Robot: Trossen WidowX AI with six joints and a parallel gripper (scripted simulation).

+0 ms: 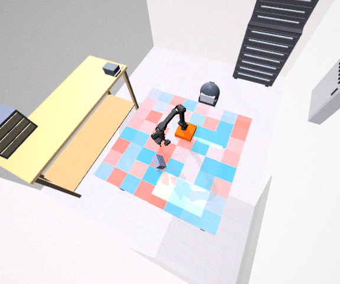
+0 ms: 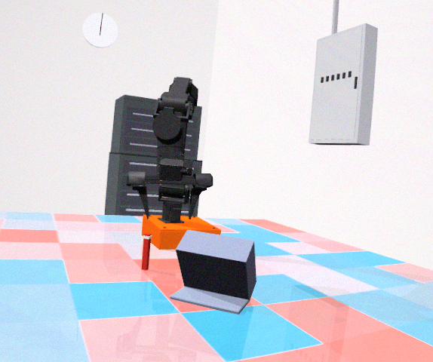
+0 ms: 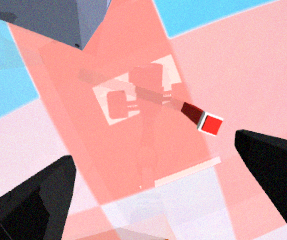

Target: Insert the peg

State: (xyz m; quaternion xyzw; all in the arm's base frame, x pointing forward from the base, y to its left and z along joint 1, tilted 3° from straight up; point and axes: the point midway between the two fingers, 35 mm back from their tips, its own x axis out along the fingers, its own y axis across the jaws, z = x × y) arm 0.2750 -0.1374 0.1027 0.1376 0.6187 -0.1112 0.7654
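Right now the thin red peg is 20 mm behind my gripper tip, 40 mm to the right of it and 60 mm below it. Round my gripper tip: grey sloped panel (170 mm ahead, 30 mm to the left, 60 mm below).
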